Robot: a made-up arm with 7 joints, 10 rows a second.
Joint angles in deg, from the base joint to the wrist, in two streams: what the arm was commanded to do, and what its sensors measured. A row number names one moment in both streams.
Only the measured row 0 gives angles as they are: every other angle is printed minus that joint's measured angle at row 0.
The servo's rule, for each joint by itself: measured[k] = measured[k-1] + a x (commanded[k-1-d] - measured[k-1]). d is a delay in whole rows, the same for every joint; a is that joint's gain. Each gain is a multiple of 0.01, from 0.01 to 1. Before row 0 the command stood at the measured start. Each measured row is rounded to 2 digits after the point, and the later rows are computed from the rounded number. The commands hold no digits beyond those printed.
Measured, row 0: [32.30, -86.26, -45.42, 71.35, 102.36, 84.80, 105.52]
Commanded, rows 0 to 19: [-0.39, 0.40, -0.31, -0.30, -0.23, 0.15, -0.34]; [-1.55, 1.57, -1.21, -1.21, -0.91, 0.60, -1.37]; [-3.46, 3.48, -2.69, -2.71, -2.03, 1.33, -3.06]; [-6.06, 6.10, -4.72, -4.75, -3.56, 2.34, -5.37]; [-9.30, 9.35, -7.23, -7.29, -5.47, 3.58, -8.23]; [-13.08, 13.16, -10.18, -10.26, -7.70, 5.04, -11.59]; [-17.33, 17.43, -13.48, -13.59, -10.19, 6.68, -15.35]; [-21.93, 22.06, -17.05, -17.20, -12.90, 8.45, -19.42]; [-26.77, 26.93, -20.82, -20.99, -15.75, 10.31, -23.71]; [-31.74, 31.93, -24.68, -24.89, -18.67, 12.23, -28.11]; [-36.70, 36.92, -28.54, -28.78, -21.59, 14.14, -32.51]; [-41.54, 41.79, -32.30, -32.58, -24.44, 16.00, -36.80]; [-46.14, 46.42, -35.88, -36.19, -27.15, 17.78, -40.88]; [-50.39, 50.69, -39.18, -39.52, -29.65, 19.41, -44.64]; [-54.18, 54.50, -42.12, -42.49, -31.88, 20.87, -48.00]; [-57.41, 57.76, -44.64, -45.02, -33.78, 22.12, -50.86]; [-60.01, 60.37, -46.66, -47.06, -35.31, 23.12, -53.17]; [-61.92, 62.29, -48.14, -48.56, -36.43, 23.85, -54.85]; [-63.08, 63.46, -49.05, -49.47, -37.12, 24.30, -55.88]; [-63.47, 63.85, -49.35, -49.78, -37.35, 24.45, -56.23]
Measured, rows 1 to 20: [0.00, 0.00, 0.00, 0.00, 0.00, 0.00, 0.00]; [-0.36, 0.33, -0.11, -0.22, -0.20, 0.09, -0.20]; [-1.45, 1.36, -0.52, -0.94, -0.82, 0.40, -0.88]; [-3.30, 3.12, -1.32, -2.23, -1.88, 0.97, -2.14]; [-5.84, 5.59, -2.58, -4.07, -3.36, 1.81, -4.01]; [-9.02, 8.71, -4.30, -6.42, -5.22, 2.89, -6.46]; [-12.76, 12.40, -6.48, -9.22, -7.40, 4.20, -9.44]; [-16.96, 16.57, -9.07, -12.41, -9.86, 5.71, -12.87]; [-21.53, 21.13, -12.02, -15.91, -12.54, 7.38, -16.67]; [-26.35, 25.94, -15.28, -19.62, -15.36, 9.17, -20.75]; [-31.31, 30.91, -18.76, -23.47, -18.27, 11.04, -25.02]; [-36.27, 35.90, -22.38, -27.35, -21.19, 12.93, -29.36]; [-41.12, 40.79, -26.05, -31.17, -24.05, 14.80, -33.68]; [-45.74, 45.46, -29.69, -34.83, -26.78, 16.62, -37.86]; [-50.02, 49.80, -33.20, -38.25, -29.31, 18.32, -41.79]; [-53.85, 53.70, -36.50, -41.35, -31.57, 19.88, -45.39]; [-57.13, 57.07, -39.51, -44.03, -33.51, 21.25, -48.56]; [-59.78, 59.81, -42.16, -46.24, -35.09, 22.39, -51.23]; [-61.75, 61.87, -44.37, -47.93, -36.27, 23.28, -53.33]; [-62.97, 63.19, -46.10, -49.05, -37.02, 23.90, -54.81]
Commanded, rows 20 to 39: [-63.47, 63.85, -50.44, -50.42, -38.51, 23.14, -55.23]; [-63.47, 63.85, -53.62, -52.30, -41.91, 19.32, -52.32]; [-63.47, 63.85, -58.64, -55.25, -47.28, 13.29, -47.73]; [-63.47, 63.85, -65.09, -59.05, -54.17, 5.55, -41.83]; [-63.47, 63.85, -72.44, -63.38, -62.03, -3.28, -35.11]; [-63.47, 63.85, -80.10, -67.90, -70.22, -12.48, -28.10]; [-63.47, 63.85, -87.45, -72.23, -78.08, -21.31, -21.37]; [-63.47, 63.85, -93.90, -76.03, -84.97, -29.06, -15.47]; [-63.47, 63.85, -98.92, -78.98, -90.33, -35.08, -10.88]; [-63.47, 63.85, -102.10, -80.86, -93.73, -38.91, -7.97]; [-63.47, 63.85, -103.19, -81.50, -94.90, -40.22, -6.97]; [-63.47, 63.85, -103.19, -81.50, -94.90, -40.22, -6.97]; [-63.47, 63.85, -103.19, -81.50, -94.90, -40.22, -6.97]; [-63.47, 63.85, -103.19, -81.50, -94.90, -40.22, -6.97]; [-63.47, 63.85, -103.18, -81.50, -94.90, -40.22, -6.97]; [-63.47, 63.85, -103.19, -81.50, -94.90, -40.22, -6.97]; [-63.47, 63.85, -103.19, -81.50, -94.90, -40.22, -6.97]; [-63.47, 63.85, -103.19, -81.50, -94.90, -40.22, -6.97]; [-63.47, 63.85, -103.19, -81.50, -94.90, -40.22, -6.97]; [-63.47, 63.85, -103.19, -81.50, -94.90, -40.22, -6.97]
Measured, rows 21 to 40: [-63.43, 63.74, -47.30, -49.58, -37.31, 24.24, -55.63]; [-63.47, 63.83, -48.46, -50.19, -38.37, 23.57, -55.40]; [-63.47, 63.85, -50.37, -51.73, -41.49, 20.98, -53.61]; [-63.47, 63.85, -53.43, -54.30, -46.59, 16.29, -50.20]; [-63.47, 63.85, -57.74, -57.77, -53.26, 9.74, -45.35]; [-63.47, 63.85, -63.18, -61.87, -60.98, 1.80, -39.41]; [-63.47, 63.85, -69.44, -66.27, -69.11, -6.91, -32.85]; [-63.47, 63.85, -76.10, -70.62, -77.00, -15.69, -26.19]; [-63.47, 63.85, -82.69, -74.57, -84.01, -23.85, -19.97]; [-63.47, 63.85, -88.70, -77.79, -89.57, -30.70, -14.70]; [-63.47, 63.85, -93.66, -80.03, -93.23, -35.71, -10.80]; [-63.47, 63.85, -97.19, -81.10, -94.70, -38.46, -8.58]; [-63.47, 63.85, -99.41, -81.39, -94.88, -39.53, -7.65]; [-63.47, 63.85, -100.81, -81.47, -94.90, -39.95, -7.26]; [-63.47, 63.85, -101.69, -81.49, -94.90, -40.11, -7.09]; [-63.47, 63.85, -102.24, -81.50, -94.90, -40.18, -7.02]; [-63.47, 63.85, -102.59, -81.50, -94.90, -40.20, -6.99]; [-63.47, 63.85, -102.81, -81.50, -94.90, -40.21, -6.98]; [-63.47, 63.85, -102.95, -81.50, -94.90, -40.22, -6.97]; [-63.47, 63.85, -103.04, -81.50, -94.90, -40.22, -6.97]
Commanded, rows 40 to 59: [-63.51, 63.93, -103.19, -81.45, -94.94, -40.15, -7.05]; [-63.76, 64.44, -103.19, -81.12, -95.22, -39.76, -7.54]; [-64.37, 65.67, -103.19, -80.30, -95.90, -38.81, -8.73]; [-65.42, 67.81, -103.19, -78.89, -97.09, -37.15, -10.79]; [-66.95, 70.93, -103.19, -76.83, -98.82, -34.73, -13.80]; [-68.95, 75.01, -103.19, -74.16, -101.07, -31.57, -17.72]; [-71.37, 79.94, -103.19, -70.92, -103.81, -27.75, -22.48]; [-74.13, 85.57, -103.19, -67.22, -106.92, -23.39, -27.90]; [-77.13, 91.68, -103.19, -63.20, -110.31, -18.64, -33.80]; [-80.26, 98.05, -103.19, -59.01, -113.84, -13.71, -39.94]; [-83.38, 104.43, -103.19, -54.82, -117.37, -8.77, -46.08]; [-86.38, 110.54, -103.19, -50.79, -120.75, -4.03, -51.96]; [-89.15, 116.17, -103.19, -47.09, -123.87, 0.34, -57.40]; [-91.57, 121.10, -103.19, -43.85, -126.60, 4.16, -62.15]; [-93.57, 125.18, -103.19, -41.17, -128.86, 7.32, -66.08]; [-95.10, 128.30, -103.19, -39.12, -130.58, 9.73, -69.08]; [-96.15, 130.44, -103.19, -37.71, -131.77, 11.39, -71.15]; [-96.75, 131.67, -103.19, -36.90, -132.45, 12.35, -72.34]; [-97.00, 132.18, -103.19, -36.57, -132.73, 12.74, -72.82]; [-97.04, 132.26, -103.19, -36.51, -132.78, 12.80, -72.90]
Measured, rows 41 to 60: [-63.47, 63.85, -103.10, -81.50, -94.90, -40.22, -6.97]; [-63.51, 63.92, -103.13, -81.46, -94.94, -40.18, -7.02]; [-63.74, 64.35, -103.15, -81.21, -95.19, -39.92, -7.32]; [-64.32, 65.45, -103.16, -80.55, -95.81, -39.24, -8.14]; [-65.33, 67.41, -103.17, -79.34, -96.94, -37.97, -9.68]; [-66.82, 70.33, -103.18, -77.51, -98.59, -35.99, -12.07]; [-68.78, 74.21, -103.18, -75.06, -100.77, -33.29, -15.35]; [-71.16, 78.97, -103.18, -72.04, -103.45, -29.91, -19.49]; [-73.89, 84.45, -103.18, -68.52, -106.50, -25.93, -24.37]; [-76.87, 90.45, -103.18, -64.64, -109.85, -21.48, -29.84]; [-79.99, 96.76, -103.18, -60.53, -113.36, -16.74, -35.70]; [-83.11, 103.13, -103.18, -56.36, -116.89, -11.88, -41.72]; [-86.12, 109.28, -103.18, -52.29, -120.29, -7.09, -47.66]; [-88.91, 115.00, -103.18, -48.49, -123.44, -2.56, -53.31]; [-91.36, 120.06, -103.18, -45.10, -126.22, 1.54, -58.44]; [-93.39, 124.31, -103.18, -42.23, -128.54, 5.07, -62.87]; [-94.96, 127.62, -103.18, -39.96, -130.34, 7.91, -66.47]; [-96.05, 129.96, -103.18, -38.32, -131.60, 10.03, -69.18]; [-96.69, 131.38, -103.18, -37.28, -132.35, 11.45, -71.01]; [-96.98, 132.04, -103.18, -36.76, -132.68, 12.24, -72.06]
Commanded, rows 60 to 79: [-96.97, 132.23, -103.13, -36.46, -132.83, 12.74, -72.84]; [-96.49, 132.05, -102.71, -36.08, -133.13, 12.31, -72.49]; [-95.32, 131.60, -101.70, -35.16, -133.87, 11.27, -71.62]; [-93.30, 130.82, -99.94, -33.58, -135.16, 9.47, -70.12]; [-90.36, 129.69, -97.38, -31.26, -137.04, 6.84, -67.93]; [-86.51, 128.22, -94.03, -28.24, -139.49, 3.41, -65.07]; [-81.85, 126.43, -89.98, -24.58, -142.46, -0.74, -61.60]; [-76.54, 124.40, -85.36, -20.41, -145.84, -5.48, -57.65]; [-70.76, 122.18, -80.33, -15.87, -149.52, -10.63, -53.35]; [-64.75, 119.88, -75.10, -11.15, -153.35, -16.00, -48.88]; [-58.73, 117.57, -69.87, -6.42, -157.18, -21.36, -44.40]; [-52.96, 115.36, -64.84, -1.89, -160.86, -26.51, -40.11]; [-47.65, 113.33, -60.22, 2.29, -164.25, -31.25, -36.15]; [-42.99, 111.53, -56.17, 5.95, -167.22, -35.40, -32.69]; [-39.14, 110.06, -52.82, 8.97, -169.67, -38.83, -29.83]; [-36.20, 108.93, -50.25, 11.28, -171.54, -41.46, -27.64]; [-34.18, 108.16, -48.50, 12.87, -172.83, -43.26, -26.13]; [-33.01, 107.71, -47.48, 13.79, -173.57, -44.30, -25.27]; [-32.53, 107.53, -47.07, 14.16, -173.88, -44.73, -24.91]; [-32.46, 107.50, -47.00, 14.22, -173.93, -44.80, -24.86]
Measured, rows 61 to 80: [-97.04, 132.22, -103.18, -36.58, -132.77, 12.58, -72.55]; [-96.98, 132.23, -103.16, -36.49, -132.82, 12.68, -72.72]; [-96.53, 132.08, -102.99, -36.19, -133.09, 12.45, -72.59]; [-95.42, 131.68, -102.51, -35.44, -133.78, 11.73, -72.03]; [-93.47, 130.97, -101.56, -34.08, -134.99, 10.35, -70.92]; [-90.61, 129.91, -100.01, -32.02, -136.79, 8.21, -69.19]; [-86.84, 128.51, -97.80, -29.26, -139.17, 5.28, -66.80]; [-82.25, 126.78, -94.91, -25.84, -142.07, 1.61, -63.78]; [-77.00, 124.80, -91.38, -21.88, -145.39, -2.71, -60.22]; [-71.26, 122.63, -87.29, -17.49, -149.02, -7.54, -56.24]; [-65.27, 120.35, -82.78, -12.86, -152.83, -12.70, -51.97]; [-59.25, 118.04, -78.00, -8.16, -156.66, -17.98, -47.58]; [-53.46, 115.82, -73.13, -3.58, -160.36, -23.18, -43.25]; [-48.11, 113.75, -68.35, 0.71, -163.78, -28.10, -39.13]; [-43.40, 111.91, -63.84, 4.54, -166.81, -32.55, -35.39]; [-39.48, 110.37, -59.76, 7.77, -169.33, -36.38, -32.17]; [-36.46, 109.17, -56.24, 10.33, -171.27, -39.48, -29.54]; [-34.36, 108.33, -53.38, 12.18, -172.64, -41.79, -27.56]; [-33.12, 107.82, -51.20, 13.36, -173.46, -43.32, -26.23]; [-32.58, 107.58, -49.67, 13.94, -173.83, -44.18, -25.46]
